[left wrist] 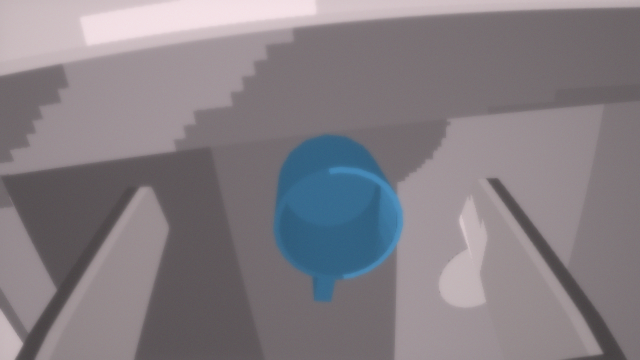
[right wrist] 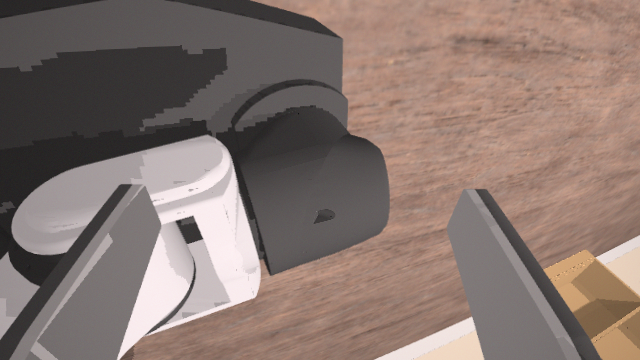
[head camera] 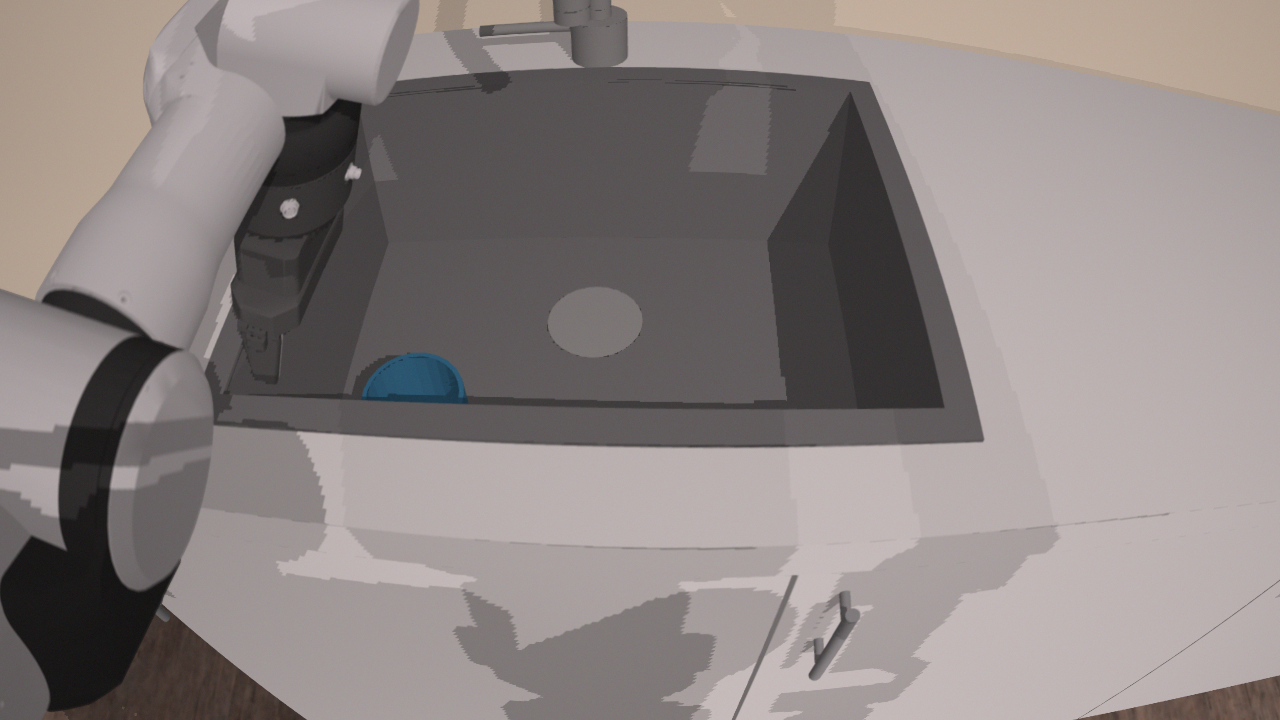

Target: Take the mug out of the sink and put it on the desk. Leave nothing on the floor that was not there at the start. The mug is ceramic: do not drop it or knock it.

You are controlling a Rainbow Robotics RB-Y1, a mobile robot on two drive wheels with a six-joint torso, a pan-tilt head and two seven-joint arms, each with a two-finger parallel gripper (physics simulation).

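Frame: origin at the robot's base, x ahead, y left, z up, level; millimetres.
Seen in the pictures: left gripper, fingertip midpoint: (left wrist: 314, 204) (head camera: 290, 319); right gripper, fingertip midpoint: (right wrist: 305, 207).
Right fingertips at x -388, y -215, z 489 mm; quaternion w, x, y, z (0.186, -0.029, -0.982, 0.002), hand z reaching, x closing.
Pixels of each thing's top centre, then the offset from my right fingertips to it. "*": a spot on its surface instead. Level surfaces: height alone.
- blue mug, middle of its top: (left wrist: 335, 248) (head camera: 428, 400) dx +866, dy +337, dz +302 mm
- white counter, its level: dz +422 mm
- cabinet handle, surface spot: (head camera: 834, 644) * dx +636, dy +54, dz +273 mm
The blue mug (head camera: 414, 379) (left wrist: 332, 220) stands upright on the sink floor, near the sink's front wall, at the lower left of the basin in the head camera. Its lower part is hidden there by the front rim. In the left wrist view its opening faces the camera and its handle points down the picture. My left gripper (head camera: 265, 376) (left wrist: 314, 204) is open and empty, above and to the left of the mug in the head camera; the mug appears between its spread fingers, touching neither. My right gripper (right wrist: 305, 207) is open and empty, over the floor beside the robot's base.
The grey sink (head camera: 608, 428) has a round drain (head camera: 595, 322) (left wrist: 462, 280). A faucet (head camera: 598, 37) stands behind it. The white counter (head camera: 1100, 295) extends to the right. A cabinet handle (head camera: 834, 644) sticks out below. A tan box-like object (right wrist: 595, 295) shows at the right wrist view's lower right.
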